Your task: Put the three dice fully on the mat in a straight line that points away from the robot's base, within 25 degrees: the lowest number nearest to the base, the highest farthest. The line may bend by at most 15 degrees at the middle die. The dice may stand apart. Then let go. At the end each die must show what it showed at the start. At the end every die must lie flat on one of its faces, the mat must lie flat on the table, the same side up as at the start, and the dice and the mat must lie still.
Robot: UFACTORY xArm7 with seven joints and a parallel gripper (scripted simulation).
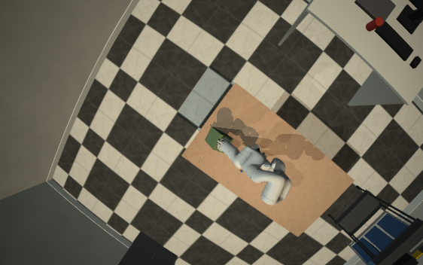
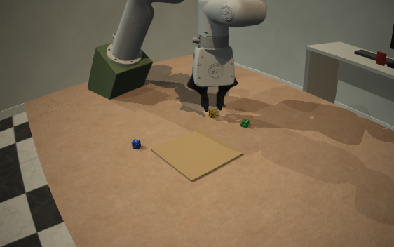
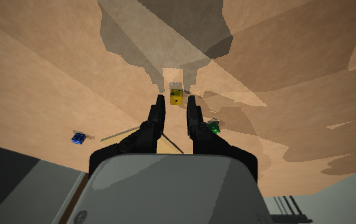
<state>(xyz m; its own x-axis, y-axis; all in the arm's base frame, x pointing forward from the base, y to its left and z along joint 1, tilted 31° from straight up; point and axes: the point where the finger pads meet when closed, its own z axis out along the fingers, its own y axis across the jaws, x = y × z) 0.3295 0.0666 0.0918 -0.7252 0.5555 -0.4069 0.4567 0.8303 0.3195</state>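
Now: hand 3 cm above the yellow die. The rest, counted from my hand: tan mat 15 cm to the right, 10 cm ahead, 4 cm below; then blue die 23 cm to the right, 3 cm below, 1 cm behind; then green die 9 cm ahead, 3 cm below, 2 cm to the left.
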